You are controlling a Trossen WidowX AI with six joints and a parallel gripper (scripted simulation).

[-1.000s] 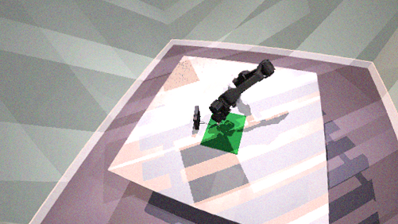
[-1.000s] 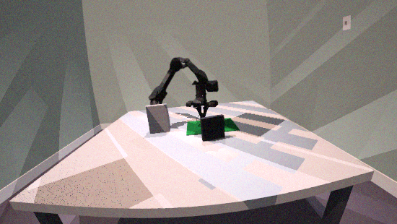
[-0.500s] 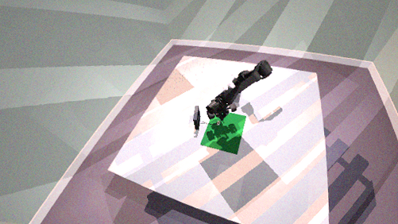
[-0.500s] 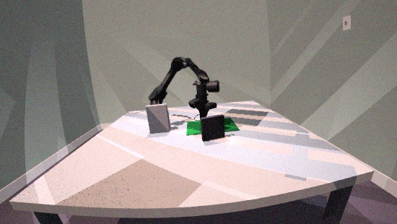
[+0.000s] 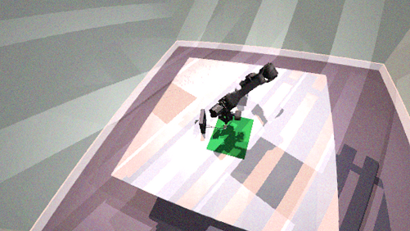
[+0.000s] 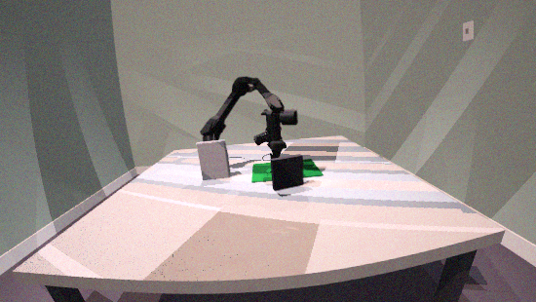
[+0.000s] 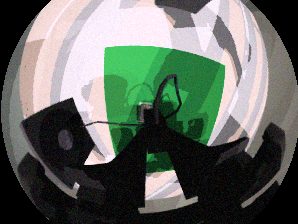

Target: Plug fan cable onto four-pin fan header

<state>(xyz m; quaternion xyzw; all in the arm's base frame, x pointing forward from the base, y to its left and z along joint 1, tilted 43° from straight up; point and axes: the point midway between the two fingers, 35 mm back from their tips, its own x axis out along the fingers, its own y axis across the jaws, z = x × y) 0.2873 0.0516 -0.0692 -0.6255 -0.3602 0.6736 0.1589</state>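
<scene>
Right now the green board is 80 mm below my gripper tip, 50 mm to the left of it and 30 mm ahead of it. Round my gripper tip: black fan: 130 mm to the right, 50 mm ahead; dark plug: 10 mm behind, 10 mm above.
</scene>
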